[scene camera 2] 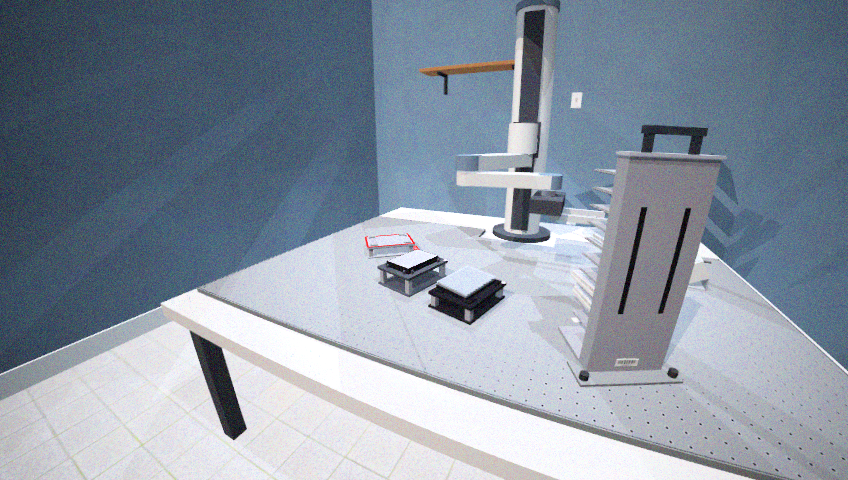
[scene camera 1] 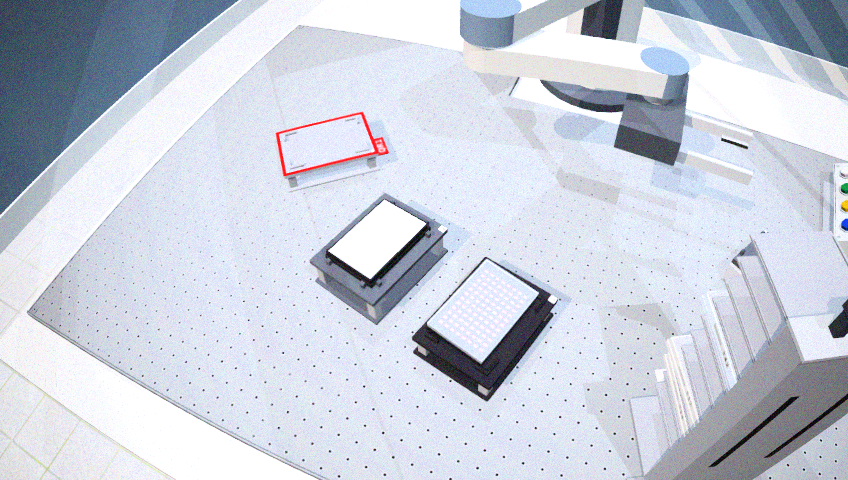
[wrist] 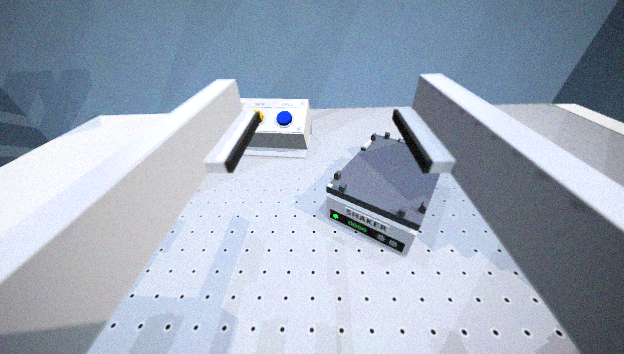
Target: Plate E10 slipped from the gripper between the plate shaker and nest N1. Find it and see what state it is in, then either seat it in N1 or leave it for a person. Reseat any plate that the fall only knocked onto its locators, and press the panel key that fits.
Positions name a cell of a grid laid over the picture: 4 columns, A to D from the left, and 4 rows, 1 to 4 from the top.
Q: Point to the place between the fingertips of my gripper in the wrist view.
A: C2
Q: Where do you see a button box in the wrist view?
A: B2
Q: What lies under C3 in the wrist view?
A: A shaker.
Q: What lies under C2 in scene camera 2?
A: My gripper.
